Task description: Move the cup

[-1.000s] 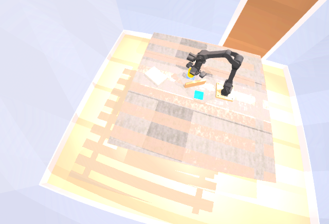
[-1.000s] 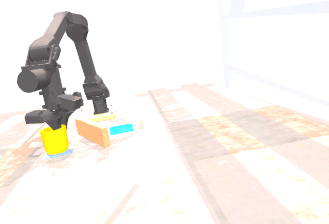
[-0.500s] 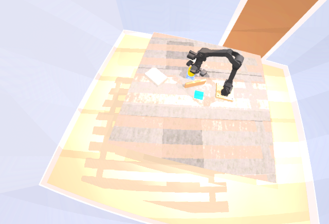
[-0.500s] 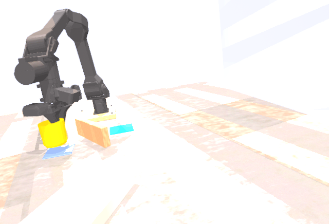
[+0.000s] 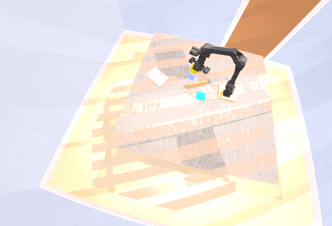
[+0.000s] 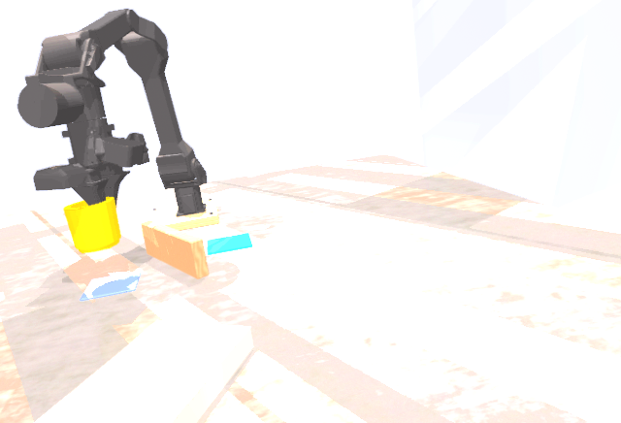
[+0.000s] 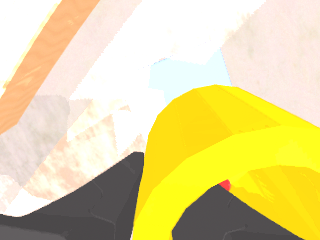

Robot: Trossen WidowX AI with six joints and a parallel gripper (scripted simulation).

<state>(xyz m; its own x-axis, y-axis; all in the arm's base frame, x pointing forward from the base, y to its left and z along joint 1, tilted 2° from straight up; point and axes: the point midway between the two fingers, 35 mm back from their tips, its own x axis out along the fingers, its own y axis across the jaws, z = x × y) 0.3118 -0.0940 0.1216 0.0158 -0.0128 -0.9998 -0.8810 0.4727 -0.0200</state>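
Right now my gripper tip is 90 mm past the cyan pad, 170 mm to the right of it and 110 mm above it. Also, from my gripper tip: pale blue pad 20 mm ahead, 10 mm to the right, 110 mm below; yellow cup 20 mm ahead, 20 mm to the right; red marble 20 mm ahead, 30 mm to the right, 20 mm below.
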